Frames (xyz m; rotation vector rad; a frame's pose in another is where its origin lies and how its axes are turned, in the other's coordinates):
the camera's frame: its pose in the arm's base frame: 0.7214 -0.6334 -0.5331 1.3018 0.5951 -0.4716
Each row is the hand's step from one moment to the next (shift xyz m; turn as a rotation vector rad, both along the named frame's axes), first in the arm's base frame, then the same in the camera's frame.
Working: the arm's base frame: its pose in the camera's frame: -0.8905 0.0750 -0.6382 -1.3018 -0.5951 0.4716

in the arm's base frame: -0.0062 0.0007 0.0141 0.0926 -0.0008 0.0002
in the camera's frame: -0.0138 0.0068 0.0006 0.0705 0.0585 0.0139
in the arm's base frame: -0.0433 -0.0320 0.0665 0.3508 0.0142 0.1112
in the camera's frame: -0.0763 0.0156 0.0355 0.1956 0.3076 0.0529
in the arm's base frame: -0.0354 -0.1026 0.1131 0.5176 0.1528 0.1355
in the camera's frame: -0.1009 0.0405 0.1129 0.3080 0.4601 -0.0554
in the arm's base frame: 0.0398 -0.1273 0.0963 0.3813 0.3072 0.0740
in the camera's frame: -0.0329 0.0703 0.1450 0.2450 0.3605 -0.2351
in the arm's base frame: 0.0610 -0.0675 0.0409 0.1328 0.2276 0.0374
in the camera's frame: 0.0196 0.0549 0.0810 0.0786 0.1595 -0.1980
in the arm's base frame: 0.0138 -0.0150 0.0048 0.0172 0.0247 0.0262
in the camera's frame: 0.0073 0.0092 0.0174 -0.0037 0.0356 -0.0177
